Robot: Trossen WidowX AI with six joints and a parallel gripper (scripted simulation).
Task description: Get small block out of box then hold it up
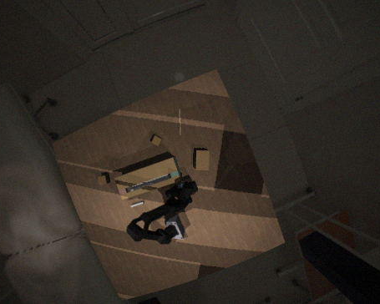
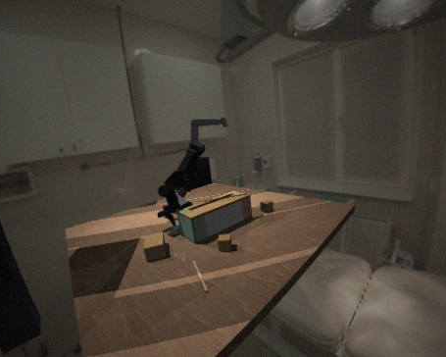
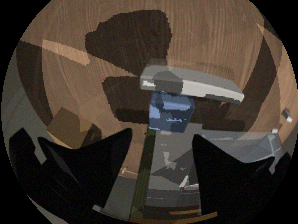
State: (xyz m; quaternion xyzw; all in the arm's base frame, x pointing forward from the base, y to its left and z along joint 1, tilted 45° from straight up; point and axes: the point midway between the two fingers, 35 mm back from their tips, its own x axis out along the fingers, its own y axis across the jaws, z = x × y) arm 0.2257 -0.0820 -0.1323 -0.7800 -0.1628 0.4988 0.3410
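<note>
Right now my gripper tip is 2 cm past the blue block and 2 cm above it. Round my gripper tip: tan block: 18 cm to the right, 7 cm ahead, 1 cm below; then long tan box: 17 cm to the left, 8 cm ahead, 3 cm above; then thin stick: 36 cm ahead, 16 cm to the right, 3 cm below.
</note>
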